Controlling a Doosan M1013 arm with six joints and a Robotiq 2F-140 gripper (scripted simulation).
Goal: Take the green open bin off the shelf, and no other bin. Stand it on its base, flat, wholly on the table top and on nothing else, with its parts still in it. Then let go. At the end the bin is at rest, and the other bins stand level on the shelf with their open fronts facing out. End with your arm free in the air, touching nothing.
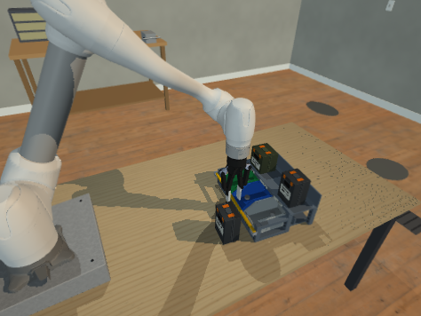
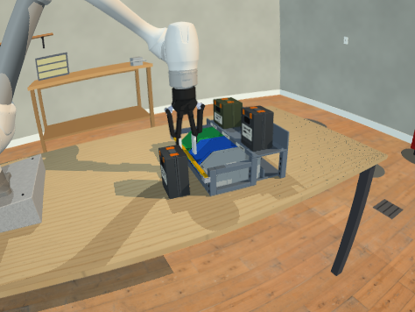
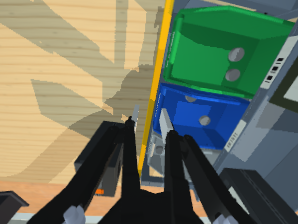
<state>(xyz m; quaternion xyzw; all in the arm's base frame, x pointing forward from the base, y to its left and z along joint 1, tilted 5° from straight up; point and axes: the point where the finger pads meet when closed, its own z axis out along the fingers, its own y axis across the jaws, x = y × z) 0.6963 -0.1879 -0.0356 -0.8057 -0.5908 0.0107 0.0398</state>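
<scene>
Right now my hand is 3 cm above the thin yellow bar. Also, from my hand: green open bin (13 cm ahead, 8 cm to the left, 5 cm below); grey bin (14 cm to the right, 7 cm ahead, 5 cm below); blue bin (10 cm ahead, 5 cm below, 3 cm to the right).
</scene>
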